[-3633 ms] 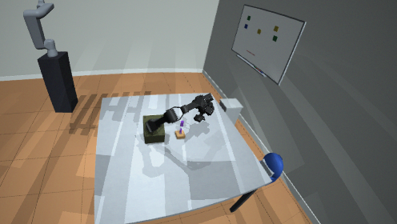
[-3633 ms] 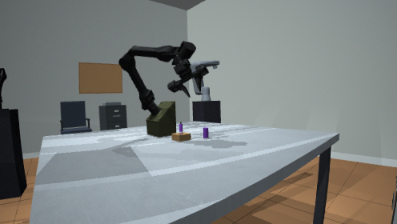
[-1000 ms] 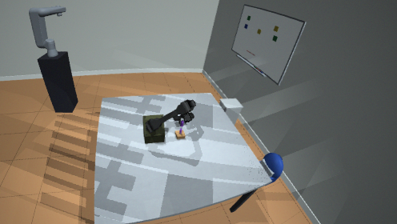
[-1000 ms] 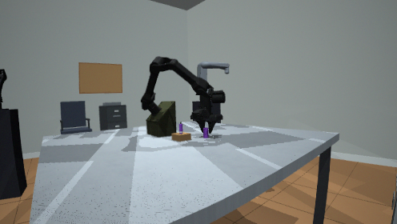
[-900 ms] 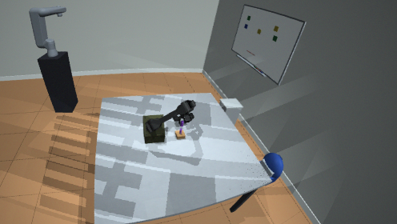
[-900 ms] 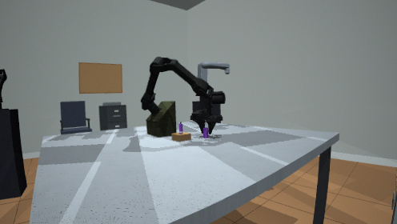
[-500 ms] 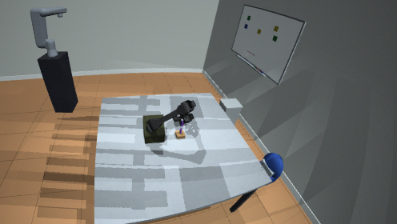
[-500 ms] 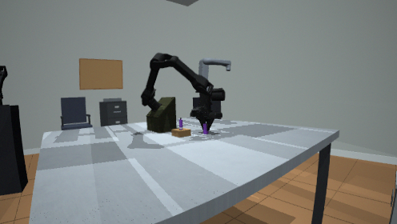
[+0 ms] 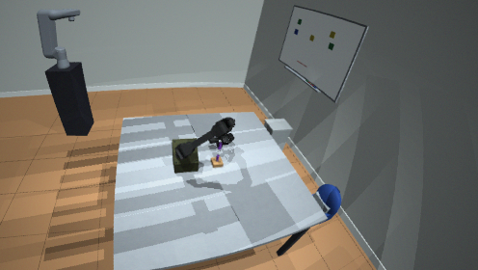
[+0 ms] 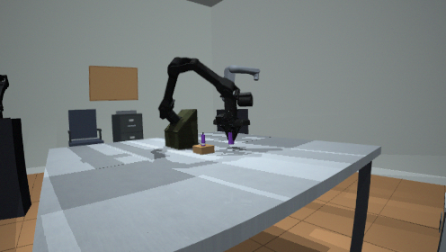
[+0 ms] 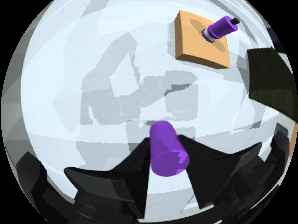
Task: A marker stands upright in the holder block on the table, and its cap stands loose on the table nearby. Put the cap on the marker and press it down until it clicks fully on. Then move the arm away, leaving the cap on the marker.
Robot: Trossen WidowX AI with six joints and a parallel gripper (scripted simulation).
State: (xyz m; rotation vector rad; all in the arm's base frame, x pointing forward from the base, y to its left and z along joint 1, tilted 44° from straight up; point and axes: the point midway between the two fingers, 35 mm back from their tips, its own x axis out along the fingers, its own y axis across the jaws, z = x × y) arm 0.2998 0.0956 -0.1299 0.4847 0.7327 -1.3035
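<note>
My gripper tip is now 4 cm past the tan holder block, 13 cm to the left of it and 3 cm above it. The rest, counted from my gripper tip: purple cap (1 cm above).
</note>
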